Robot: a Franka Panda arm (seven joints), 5 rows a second.
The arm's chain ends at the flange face. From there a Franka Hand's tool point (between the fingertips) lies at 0.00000 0.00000 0.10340 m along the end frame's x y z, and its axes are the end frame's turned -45 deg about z.
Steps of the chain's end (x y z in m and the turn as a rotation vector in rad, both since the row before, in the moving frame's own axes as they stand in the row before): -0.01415 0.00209 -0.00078 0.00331 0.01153 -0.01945; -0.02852 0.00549 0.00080 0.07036 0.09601 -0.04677; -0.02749 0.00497 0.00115 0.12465 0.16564 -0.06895; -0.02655 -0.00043 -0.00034 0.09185 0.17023 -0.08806; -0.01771 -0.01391 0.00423 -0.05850 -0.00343 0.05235
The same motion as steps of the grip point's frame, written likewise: -0.01039 -0.00794 -0.00079 -0.00581 0.01049 -0.01945; -0.01187 -0.01470 0.00007 -0.01814 0.11764 -0.04677; -0.00179 -0.01368 -0.00106 -0.02898 0.20527 -0.06895; 0.00080 -0.01423 -0.00227 -0.05542 0.18532 -0.08806; -0.00732 -0.01845 0.00405 -0.03894 -0.04379 0.05235
